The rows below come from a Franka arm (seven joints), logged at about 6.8 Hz.
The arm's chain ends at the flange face. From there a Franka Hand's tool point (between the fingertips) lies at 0.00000 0.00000 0.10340 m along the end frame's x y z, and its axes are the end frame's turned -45 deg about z.
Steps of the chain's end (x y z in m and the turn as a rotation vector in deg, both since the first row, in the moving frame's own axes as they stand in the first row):
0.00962 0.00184 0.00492 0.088 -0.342 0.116
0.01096 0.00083 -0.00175 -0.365 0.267 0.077
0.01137 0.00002 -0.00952 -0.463 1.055 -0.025
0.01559 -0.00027 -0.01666 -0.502 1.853 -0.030
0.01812 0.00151 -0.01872 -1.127 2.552 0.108
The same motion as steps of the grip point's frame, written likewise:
0.00518 0.00755 0.00492 0.304 -0.180 0.116
0.00704 0.00914 -0.00175 -0.447 -0.069 0.077
0.00878 0.00999 -0.00954 -1.073 0.419 -0.025
0.01294 0.01384 -0.01672 -1.665 0.955 -0.030
0.01356 0.01858 -0.01884 -2.601 1.008 0.108

